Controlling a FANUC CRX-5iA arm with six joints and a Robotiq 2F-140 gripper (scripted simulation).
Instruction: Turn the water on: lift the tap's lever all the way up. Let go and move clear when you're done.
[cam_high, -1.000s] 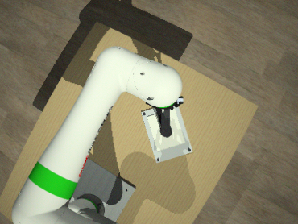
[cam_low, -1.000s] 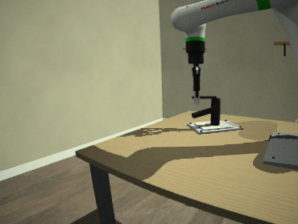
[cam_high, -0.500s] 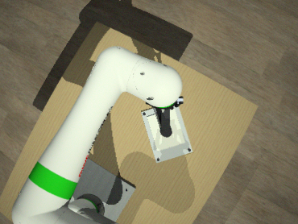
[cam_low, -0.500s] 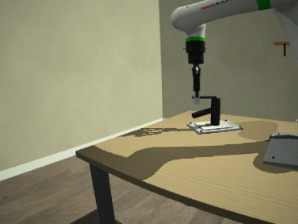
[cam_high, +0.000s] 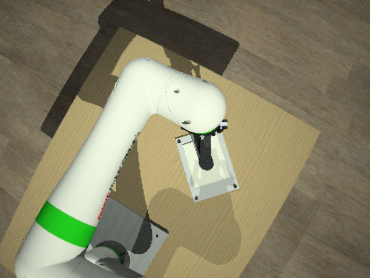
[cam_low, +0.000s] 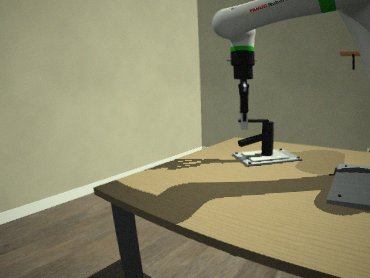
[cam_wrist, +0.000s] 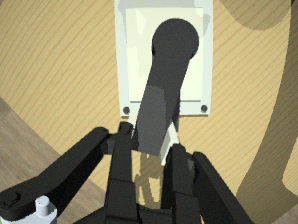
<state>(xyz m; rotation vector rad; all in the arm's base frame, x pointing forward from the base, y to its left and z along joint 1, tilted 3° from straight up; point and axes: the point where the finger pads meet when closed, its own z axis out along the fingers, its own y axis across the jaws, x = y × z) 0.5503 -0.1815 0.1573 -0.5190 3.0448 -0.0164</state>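
Now: hand 40 mm past the lever and 10 mm to the left of it. From my hand the other things lie so: black tap (60 mm behind, 50 mm below, 20 mm to the right).
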